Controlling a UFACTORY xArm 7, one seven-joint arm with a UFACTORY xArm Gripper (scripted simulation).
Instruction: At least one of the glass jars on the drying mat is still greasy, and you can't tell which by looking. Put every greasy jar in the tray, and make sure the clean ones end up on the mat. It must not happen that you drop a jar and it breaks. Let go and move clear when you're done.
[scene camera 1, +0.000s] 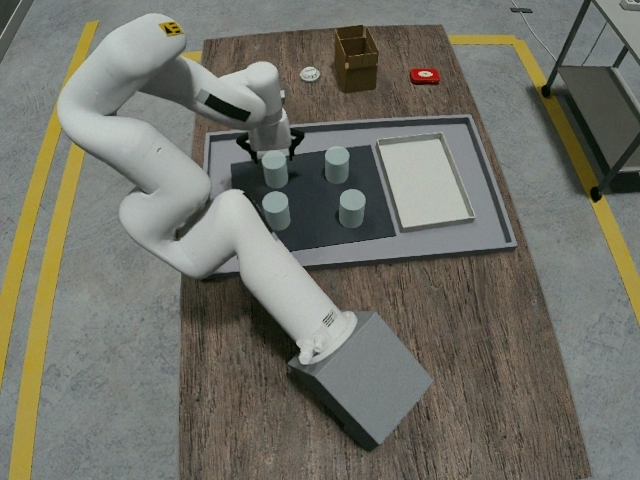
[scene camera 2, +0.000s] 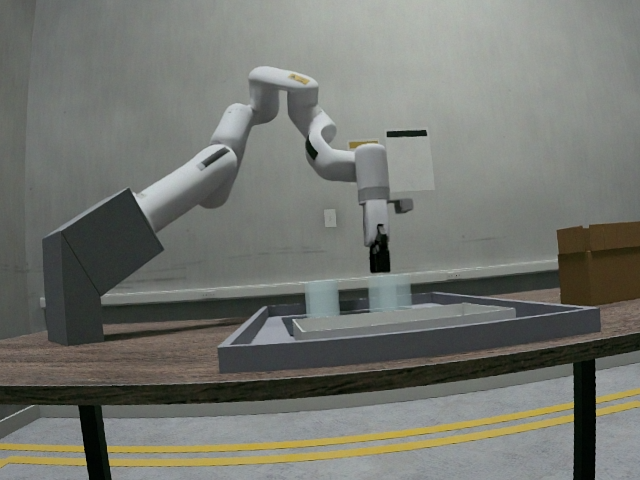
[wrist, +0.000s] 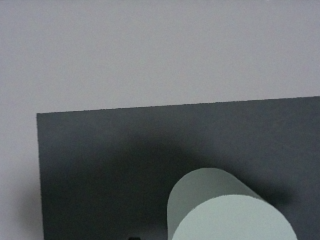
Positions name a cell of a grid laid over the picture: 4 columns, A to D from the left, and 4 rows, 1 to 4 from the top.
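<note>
From the first scene camera you'd see a white tray (scene camera 1: C2), a cardboard box (scene camera 1: C1), a dark drying mat (scene camera 1: B2) and the gripper (scene camera 1: B2). Then there's the gripper (scene camera 2: C3) with the tray (scene camera 2: C3) from the other scene camera. As for the wrist view, the mat (wrist: B3) is there, but the tray is out of frame in the wrist view, and the box is out of frame in the wrist view as well.
</note>
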